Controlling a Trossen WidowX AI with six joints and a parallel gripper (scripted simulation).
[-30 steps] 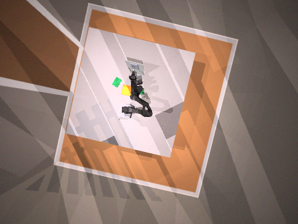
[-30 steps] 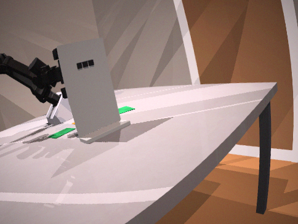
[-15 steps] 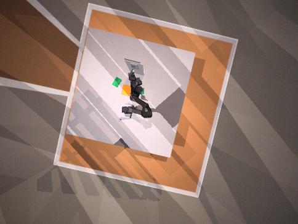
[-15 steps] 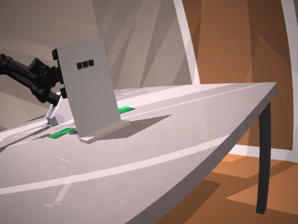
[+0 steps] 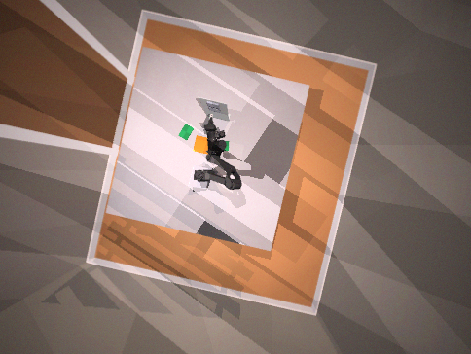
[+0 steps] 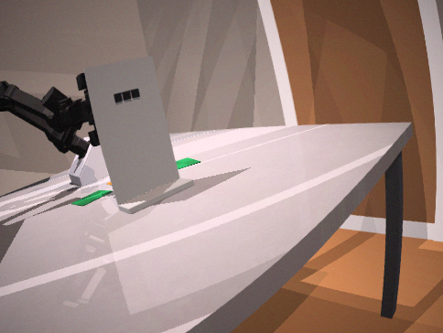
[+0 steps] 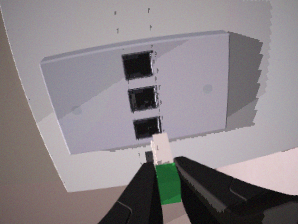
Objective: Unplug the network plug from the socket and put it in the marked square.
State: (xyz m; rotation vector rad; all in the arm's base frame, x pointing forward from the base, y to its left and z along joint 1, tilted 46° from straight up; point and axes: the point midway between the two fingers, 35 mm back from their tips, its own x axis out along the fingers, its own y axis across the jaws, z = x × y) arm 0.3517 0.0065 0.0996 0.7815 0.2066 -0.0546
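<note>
Now: gripper tip 220 mm above the orange square, 140 mm past it and 80 mm to the right of it. From my gripper tip the other things lie so: network plug right at my gripper tip; grey upright panel 90 mm below, 80 mm ahead, 10 mm to the right.
</note>
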